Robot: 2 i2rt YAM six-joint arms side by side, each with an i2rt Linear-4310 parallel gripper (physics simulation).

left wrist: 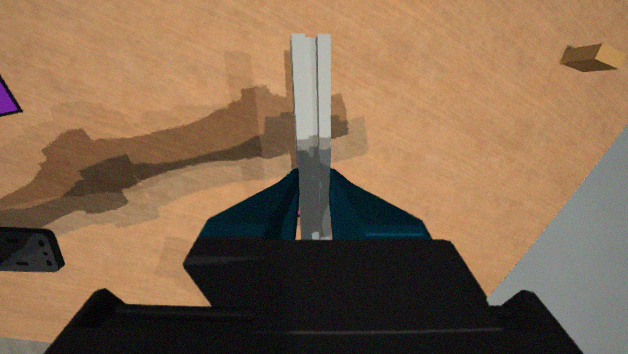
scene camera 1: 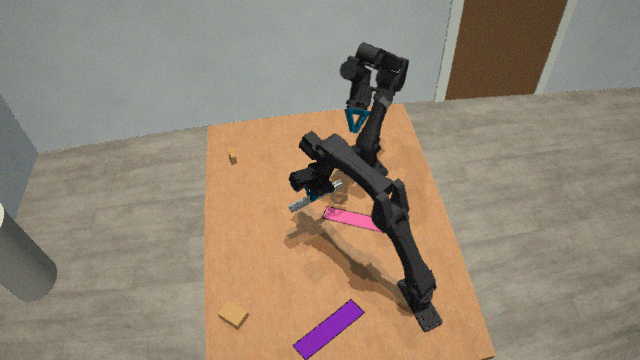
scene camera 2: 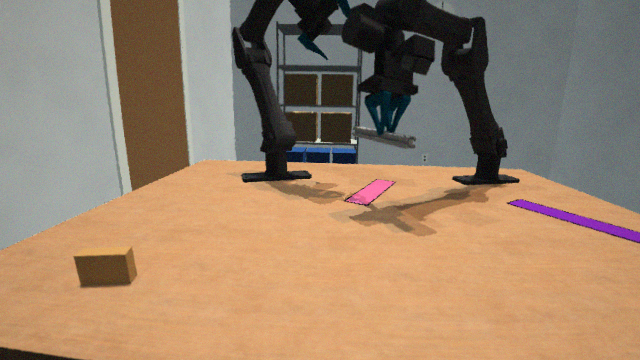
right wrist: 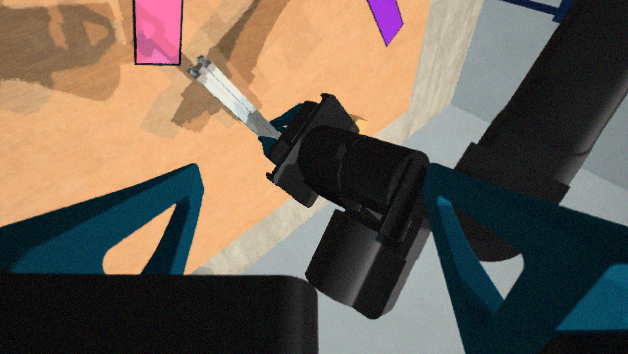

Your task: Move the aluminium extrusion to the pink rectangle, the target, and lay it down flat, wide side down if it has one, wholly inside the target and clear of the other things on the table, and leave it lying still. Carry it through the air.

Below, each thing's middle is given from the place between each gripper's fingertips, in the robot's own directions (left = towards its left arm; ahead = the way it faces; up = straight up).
Scene:
The aluminium extrusion (scene camera 2: 399, 140) lies 2 cm behind my left hand and 1 cm to the right of it. The rest, counted from my left hand: pink rectangle (scene camera 1: 334, 214) 16 cm below, 16 cm behind, 1 cm to the left; small tan block (scene camera 2: 114, 265) 39 cm to the right, 26 cm ahead, 14 cm below.
I see the aluminium extrusion 200 mm below my right hand, 140 mm ahead of it and 70 mm to the left of it. Round my right hand: pink rectangle (350 mm below, 90 mm to the left); small tan block (420 mm ahead, 330 mm below, 310 mm to the right).

